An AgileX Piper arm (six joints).
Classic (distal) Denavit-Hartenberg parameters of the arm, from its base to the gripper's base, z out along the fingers. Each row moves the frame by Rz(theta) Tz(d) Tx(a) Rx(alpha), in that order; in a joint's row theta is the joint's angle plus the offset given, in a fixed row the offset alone. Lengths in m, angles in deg.
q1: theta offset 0; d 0.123; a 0; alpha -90
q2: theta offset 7.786; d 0; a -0.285; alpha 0
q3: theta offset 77.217; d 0; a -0.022; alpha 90
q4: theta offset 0; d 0.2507; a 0; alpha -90
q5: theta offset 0; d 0; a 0; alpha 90
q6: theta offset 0; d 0.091; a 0; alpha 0
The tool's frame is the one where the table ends.
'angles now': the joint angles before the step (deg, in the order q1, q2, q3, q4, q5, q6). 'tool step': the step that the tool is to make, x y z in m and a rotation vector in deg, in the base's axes. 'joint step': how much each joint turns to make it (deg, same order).
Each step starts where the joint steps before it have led.
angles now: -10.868 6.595 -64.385 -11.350 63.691 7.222
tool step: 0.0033 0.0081 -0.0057 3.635 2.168 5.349
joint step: 0.006 -0.057 0.265 6.209 2.630 -0.023
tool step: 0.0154 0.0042 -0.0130 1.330 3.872 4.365
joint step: -0.016 0.007 3.653 4.824 0.316 -1.805
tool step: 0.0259 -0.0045 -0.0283 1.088 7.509 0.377
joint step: 0.003 -0.012 7.549 0.323 0.041 -0.544
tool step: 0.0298 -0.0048 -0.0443 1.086 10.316 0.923
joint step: -0.014 0.000 10.514 0.621 -0.171 -1.399
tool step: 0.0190 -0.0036 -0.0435 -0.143 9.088 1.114
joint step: -0.002 -0.183 9.394 0.039 -0.290 -2.183
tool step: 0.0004 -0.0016 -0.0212 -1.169 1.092 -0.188
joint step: 0.014 -2.833 4.613 -1.032 -0.927 -0.572
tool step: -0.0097 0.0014 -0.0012 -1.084 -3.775 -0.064
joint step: 0.041 -4.022 0.225 -0.312 -0.116 -0.105
